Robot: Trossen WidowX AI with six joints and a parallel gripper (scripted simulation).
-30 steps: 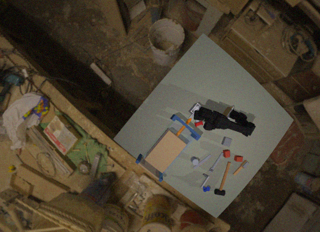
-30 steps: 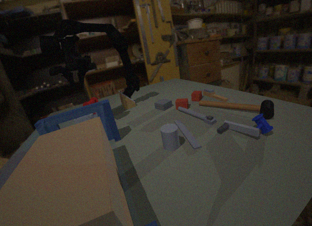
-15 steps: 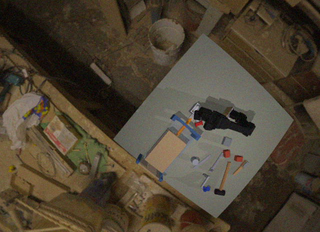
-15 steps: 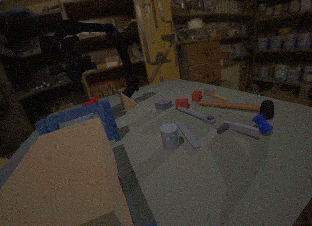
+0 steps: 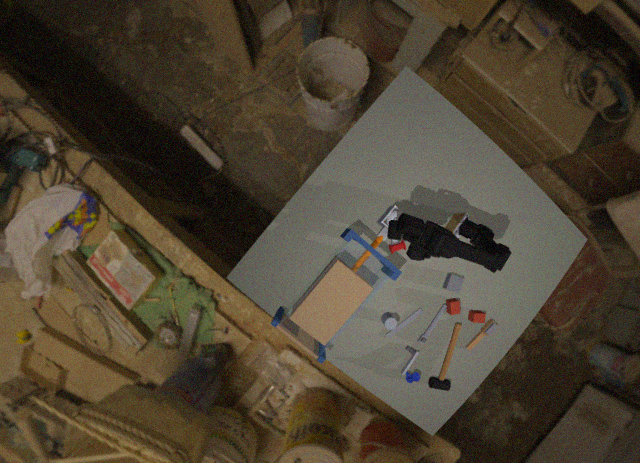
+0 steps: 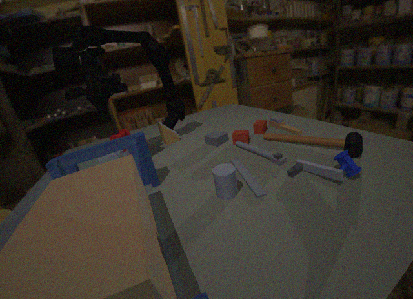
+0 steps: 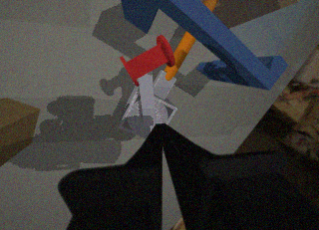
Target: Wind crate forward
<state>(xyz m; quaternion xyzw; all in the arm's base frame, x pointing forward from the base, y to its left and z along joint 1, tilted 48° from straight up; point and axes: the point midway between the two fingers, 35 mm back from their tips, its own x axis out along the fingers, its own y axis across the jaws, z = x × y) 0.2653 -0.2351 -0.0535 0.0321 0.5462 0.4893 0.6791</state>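
Right now the red knob is 40 mm ahead of my gripper tip, 40 mm to the left of it and 80 mm below it. Round my gripper tip: grey winch: 50 mm behind, 40 mm to the right, 180 mm below; blue steel frame: 120 mm ahead, 10 mm to the right, 110 mm below; red-knobbed handle: 20 mm ahead, 10 mm to the left, 110 mm below.
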